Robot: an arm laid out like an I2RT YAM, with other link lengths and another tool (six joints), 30 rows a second.
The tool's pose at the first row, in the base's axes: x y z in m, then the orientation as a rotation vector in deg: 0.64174, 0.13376, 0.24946, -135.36, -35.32, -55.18
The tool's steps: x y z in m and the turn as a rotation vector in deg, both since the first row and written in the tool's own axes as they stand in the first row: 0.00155, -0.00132, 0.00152, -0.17, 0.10, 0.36; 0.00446, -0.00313, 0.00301, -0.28, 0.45, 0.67; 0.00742, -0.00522, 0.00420, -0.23, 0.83, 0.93; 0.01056, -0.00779, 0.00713, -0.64, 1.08, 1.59; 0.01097, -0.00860, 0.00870, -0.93, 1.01, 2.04; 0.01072, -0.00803, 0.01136, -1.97, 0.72, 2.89; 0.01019, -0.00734, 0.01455, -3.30, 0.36, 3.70; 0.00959, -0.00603, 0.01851, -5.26, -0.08, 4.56
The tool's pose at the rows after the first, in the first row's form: 0.64274, 0.13602, 0.25003, -135.48, -34.78, -55.22; 0.64432, 0.13894, 0.25176, -135.39, -34.22, -55.54; 0.64562, 0.14189, 0.25379, -135.13, -33.77, -55.83; 0.64764, 0.14631, 0.25501, -135.38, -32.72, -56.03; 0.64822, 0.14797, 0.25457, -135.71, -32.08, -55.90; 0.64972, 0.14909, 0.25258, -136.85, -30.77, -55.74; 0.65138, 0.15038, 0.25003, -138.28, -29.40, -55.66; 0.65373, 0.15165, 0.24677, -140.29, -27.75, -55.78
